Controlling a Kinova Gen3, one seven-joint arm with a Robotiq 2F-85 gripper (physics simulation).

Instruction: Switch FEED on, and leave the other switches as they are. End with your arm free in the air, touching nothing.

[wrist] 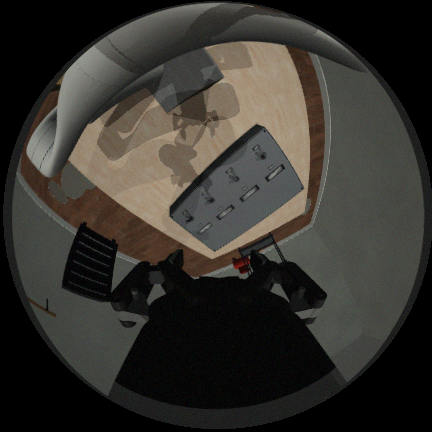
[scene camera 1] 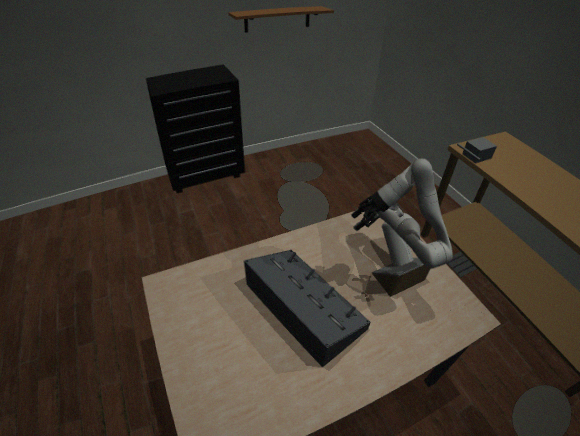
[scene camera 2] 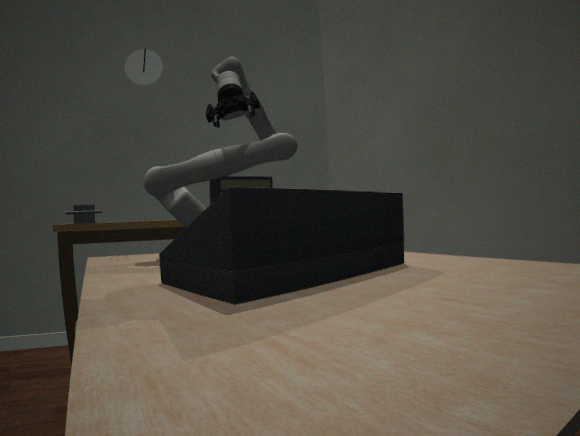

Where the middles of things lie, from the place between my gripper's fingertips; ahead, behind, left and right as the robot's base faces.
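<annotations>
With the dark grey switch box [scene camera 2: 251, 243] as my reference, I find my gripper 200 mm short of it, 70 mm to the right of it and 300 mm above it.
</annotations>
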